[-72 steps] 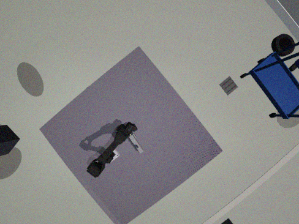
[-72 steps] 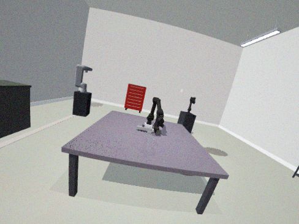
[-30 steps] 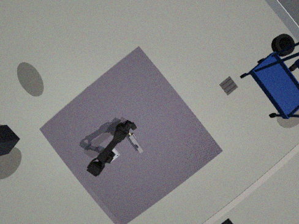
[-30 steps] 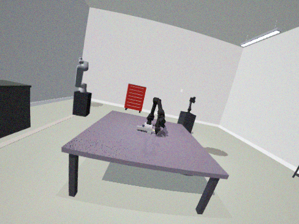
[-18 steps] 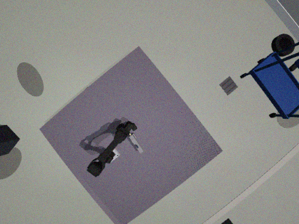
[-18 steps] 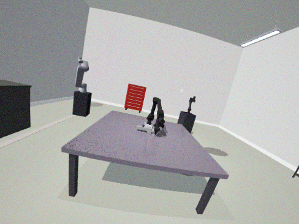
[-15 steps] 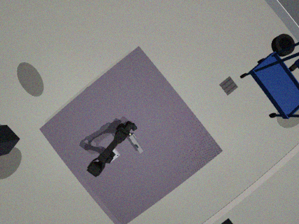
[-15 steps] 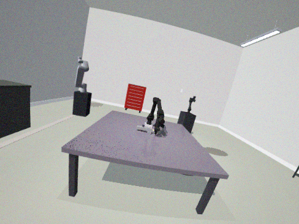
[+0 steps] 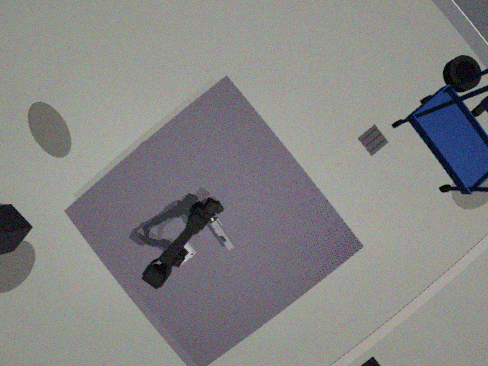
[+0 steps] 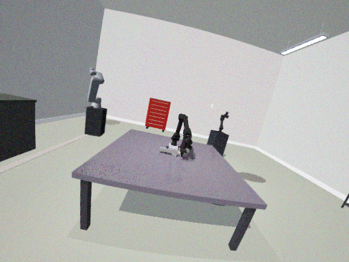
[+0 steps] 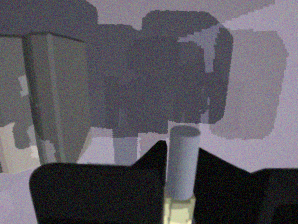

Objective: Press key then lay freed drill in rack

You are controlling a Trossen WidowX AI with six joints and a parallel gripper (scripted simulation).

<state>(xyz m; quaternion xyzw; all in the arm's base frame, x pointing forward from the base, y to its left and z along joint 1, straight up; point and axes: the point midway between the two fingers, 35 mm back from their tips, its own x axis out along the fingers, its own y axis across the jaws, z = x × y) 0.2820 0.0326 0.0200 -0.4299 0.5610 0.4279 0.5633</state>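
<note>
My gripper tip is 1 cm past the drill, 4 cm to the left of it and 3 cm below it. Round my gripper tip: grey rack 7 cm behind, 5 cm to the left; then dark blue key 4 cm behind, 16 cm to the right, 4 cm above.
</note>
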